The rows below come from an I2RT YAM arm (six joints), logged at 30 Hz.
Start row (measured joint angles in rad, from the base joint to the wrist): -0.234 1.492 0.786 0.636 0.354 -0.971
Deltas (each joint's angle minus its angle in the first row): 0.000 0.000 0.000 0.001 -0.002 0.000; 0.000 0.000 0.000 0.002 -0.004 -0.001; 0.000 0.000 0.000 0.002 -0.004 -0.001; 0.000 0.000 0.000 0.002 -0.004 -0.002; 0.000 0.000 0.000 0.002 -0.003 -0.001; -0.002 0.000 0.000 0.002 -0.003 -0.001; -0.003 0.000 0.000 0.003 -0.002 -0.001; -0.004 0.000 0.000 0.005 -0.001 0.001; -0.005 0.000 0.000 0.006 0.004 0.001; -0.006 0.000 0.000 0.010 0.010 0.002; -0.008 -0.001 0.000 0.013 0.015 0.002; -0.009 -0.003 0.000 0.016 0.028 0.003; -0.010 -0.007 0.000 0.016 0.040 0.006; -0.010 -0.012 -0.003 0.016 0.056 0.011; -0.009 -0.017 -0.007 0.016 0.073 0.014; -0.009 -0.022 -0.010 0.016 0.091 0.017; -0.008 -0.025 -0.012 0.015 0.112 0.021; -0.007 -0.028 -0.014 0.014 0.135 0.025; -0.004 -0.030 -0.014 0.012 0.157 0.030; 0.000 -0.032 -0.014 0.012 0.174 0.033; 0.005 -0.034 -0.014 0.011 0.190 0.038; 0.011 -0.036 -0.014 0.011 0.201 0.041; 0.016 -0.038 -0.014 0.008 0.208 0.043
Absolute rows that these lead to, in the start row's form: -0.234 1.492 0.786 0.637 0.352 -0.971; -0.234 1.492 0.786 0.638 0.350 -0.972; -0.234 1.492 0.786 0.638 0.350 -0.972; -0.234 1.492 0.786 0.638 0.350 -0.973; -0.234 1.492 0.786 0.638 0.351 -0.972; -0.236 1.492 0.786 0.638 0.351 -0.972; -0.237 1.492 0.786 0.639 0.352 -0.972; -0.238 1.492 0.786 0.641 0.353 -0.970; -0.239 1.492 0.786 0.642 0.358 -0.970; -0.240 1.492 0.786 0.646 0.364 -0.969; -0.242 1.491 0.786 0.649 0.369 -0.969; -0.243 1.489 0.786 0.652 0.382 -0.968; -0.244 1.485 0.786 0.652 0.394 -0.965; -0.244 1.480 0.783 0.652 0.410 -0.960; -0.243 1.475 0.779 0.652 0.427 -0.957; -0.243 1.470 0.776 0.652 0.445 -0.954; -0.242 1.467 0.774 0.651 0.466 -0.950; -0.241 1.464 0.772 0.650 0.489 -0.946; -0.238 1.462 0.772 0.648 0.511 -0.941; -0.234 1.460 0.772 0.648 0.528 -0.938; -0.229 1.458 0.772 0.647 0.544 -0.933; -0.223 1.456 0.772 0.647 0.555 -0.930; -0.218 1.454 0.772 0.644 0.562 -0.928
